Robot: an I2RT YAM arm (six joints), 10 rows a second.
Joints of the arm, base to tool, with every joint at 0 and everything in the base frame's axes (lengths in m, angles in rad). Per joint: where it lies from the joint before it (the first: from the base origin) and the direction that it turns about. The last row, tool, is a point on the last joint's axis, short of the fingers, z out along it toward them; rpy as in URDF.
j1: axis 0 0 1 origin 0.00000 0.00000 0.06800
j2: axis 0 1 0 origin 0.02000 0.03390 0.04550
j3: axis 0 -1 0 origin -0.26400 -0.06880 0.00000
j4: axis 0 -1 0 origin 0.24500 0.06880 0.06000
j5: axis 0 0 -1 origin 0.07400 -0.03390 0.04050
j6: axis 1 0 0 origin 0.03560 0.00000 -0.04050
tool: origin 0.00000 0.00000 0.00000 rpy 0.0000 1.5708 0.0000
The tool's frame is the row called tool.
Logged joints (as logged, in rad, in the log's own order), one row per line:
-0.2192, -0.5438, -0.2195, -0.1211, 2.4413, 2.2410
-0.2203, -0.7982, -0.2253, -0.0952, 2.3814, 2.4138
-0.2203, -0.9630, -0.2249, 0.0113, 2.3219, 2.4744
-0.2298, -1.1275, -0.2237, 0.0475, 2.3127, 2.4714
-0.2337, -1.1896, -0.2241, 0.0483, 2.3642, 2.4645
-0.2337, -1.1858, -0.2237, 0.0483, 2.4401, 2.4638
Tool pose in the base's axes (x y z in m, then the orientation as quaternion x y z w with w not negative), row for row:
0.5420, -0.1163, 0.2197, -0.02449, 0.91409, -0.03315, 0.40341
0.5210, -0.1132, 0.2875, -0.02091, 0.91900, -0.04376, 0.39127
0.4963, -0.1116, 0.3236, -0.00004, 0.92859, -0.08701, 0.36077
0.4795, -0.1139, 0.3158, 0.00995, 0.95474, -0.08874, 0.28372
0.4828, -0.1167, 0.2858, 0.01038, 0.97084, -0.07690, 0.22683
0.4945, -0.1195, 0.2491, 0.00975, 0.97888, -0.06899, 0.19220
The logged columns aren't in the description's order. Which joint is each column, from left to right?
Columns, left to right: j1, j4, j6, j5, j2, j3.
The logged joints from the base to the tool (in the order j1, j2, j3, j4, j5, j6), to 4 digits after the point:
-0.2192, 2.4413, 2.2410, -0.5438, -0.1211, -0.2195
-0.2203, 2.3814, 2.4138, -0.7982, -0.0952, -0.2253
-0.2203, 2.3219, 2.4744, -0.9630, 0.0113, -0.2249
-0.2298, 2.3127, 2.4714, -1.1275, 0.0475, -0.2237
-0.2337, 2.3642, 2.4645, -1.1896, 0.0483, -0.2241
-0.2337, 2.4401, 2.4638, -1.1858, 0.0483, -0.2237

